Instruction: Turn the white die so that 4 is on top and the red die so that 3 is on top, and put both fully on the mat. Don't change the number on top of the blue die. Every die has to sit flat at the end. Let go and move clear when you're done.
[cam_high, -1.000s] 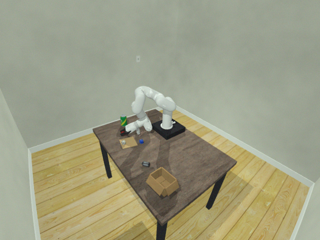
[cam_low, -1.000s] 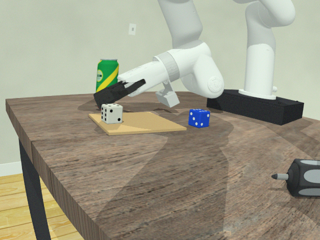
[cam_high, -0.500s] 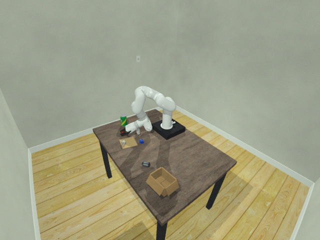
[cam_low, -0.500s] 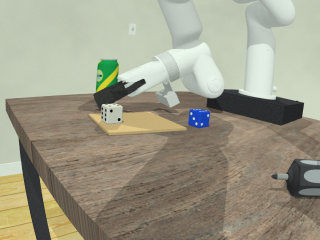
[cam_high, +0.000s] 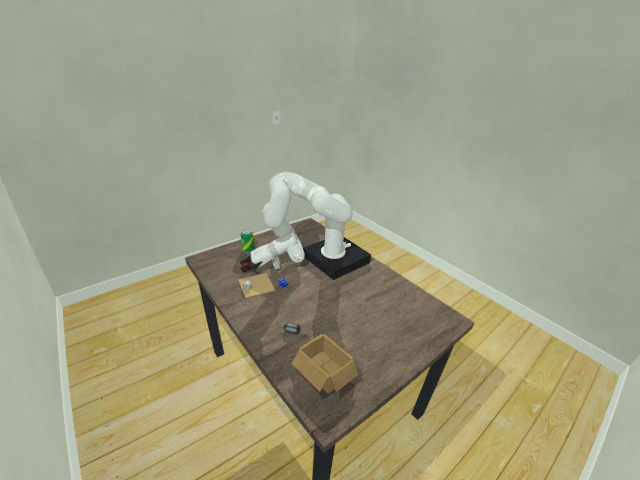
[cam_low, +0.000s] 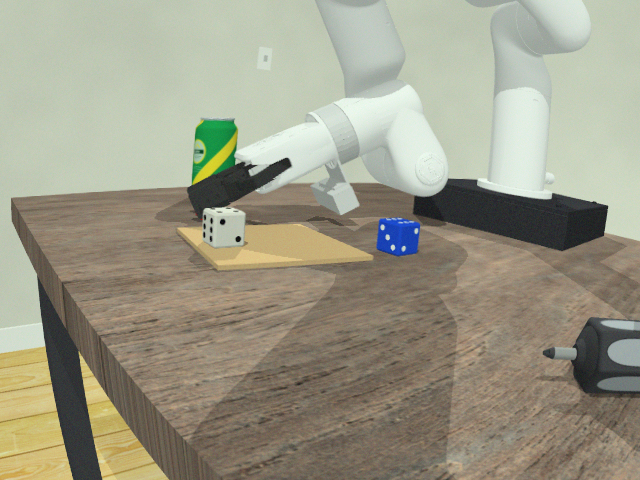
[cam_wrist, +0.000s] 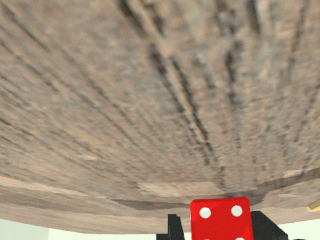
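Right now my hand is 10 mm above the red die. The rest, counted from my hand: green can 160 mm to the right, 70 mm behind, 40 mm above; white die 140 mm to the left, 30 mm ahead, 10 mm below; tan mat 140 mm to the left, 20 mm below, 10 mm behind.
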